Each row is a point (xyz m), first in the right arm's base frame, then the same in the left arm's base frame.
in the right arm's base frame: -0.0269 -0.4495 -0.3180
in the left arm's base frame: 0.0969 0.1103 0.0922
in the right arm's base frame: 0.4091 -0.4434 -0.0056
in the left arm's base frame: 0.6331 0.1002 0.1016
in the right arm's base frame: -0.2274 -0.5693 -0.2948
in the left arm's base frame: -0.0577 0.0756 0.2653
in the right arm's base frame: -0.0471 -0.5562 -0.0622
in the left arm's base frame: 0.2241 0.1197 0.3391
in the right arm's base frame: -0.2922 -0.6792 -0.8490
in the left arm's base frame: -0.4342 -0.2098 -0.0512
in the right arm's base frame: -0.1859 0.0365 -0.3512
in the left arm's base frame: -0.0344 0.5712 -0.0892
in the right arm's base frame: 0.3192 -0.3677 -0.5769
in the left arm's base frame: 0.2330 -0.0217 -0.3048
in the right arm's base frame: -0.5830 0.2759 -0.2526
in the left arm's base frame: -0.2929 0.9390 0.0611
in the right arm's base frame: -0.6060 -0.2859 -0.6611
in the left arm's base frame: -0.5676 0.3008 0.0485
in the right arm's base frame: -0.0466 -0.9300 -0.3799
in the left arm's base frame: 0.0277 -0.3271 0.2896
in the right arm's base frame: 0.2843 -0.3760 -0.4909
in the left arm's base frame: 0.2538 0.0142 -0.2214
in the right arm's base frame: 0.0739 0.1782 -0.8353
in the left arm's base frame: -0.0965 0.4330 -0.6360
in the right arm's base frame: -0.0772 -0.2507 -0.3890
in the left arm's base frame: 0.0221 0.2726 -0.0309
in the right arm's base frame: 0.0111 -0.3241 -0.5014
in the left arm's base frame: 0.0267 0.1391 -0.1201
